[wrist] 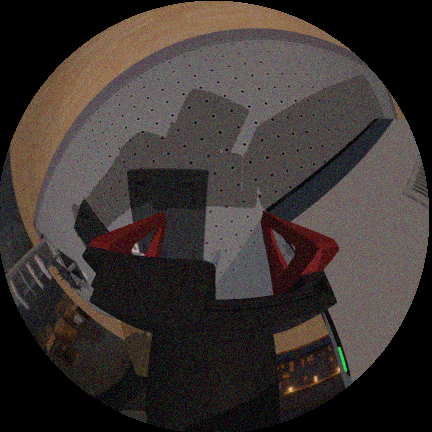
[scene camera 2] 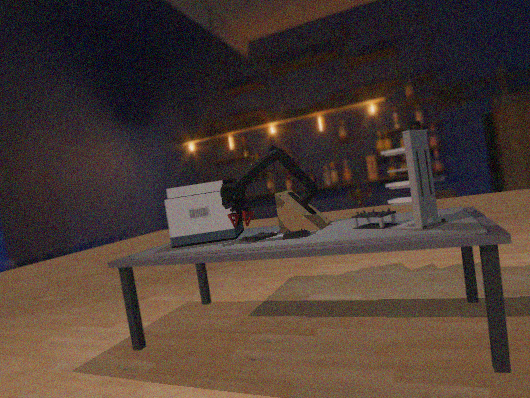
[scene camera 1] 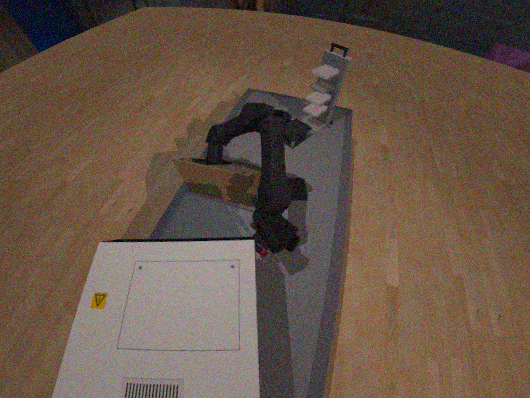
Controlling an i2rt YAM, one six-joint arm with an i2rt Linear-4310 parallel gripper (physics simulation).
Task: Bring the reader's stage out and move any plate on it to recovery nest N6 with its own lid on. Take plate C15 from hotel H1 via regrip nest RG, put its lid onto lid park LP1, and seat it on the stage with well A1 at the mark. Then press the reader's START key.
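My gripper is open and empty, its red fingers wide apart above the table beside the reader. The white reader stands close to the fingers; its stage and START key do not show. A dark rectangular fixture lies below and partly behind the left finger in the wrist view; I cannot tell which station it is. The hotel holds several pale plates at the far end; plate C15 cannot be told apart. Nests and lid park cannot be identified by label.
A tan wedge-shaped block stands at the arm's base, between reader and hotel. A low legged stand is beside the hotel. A green light strip glows on the reader. The grey table has perforations in the wrist view.
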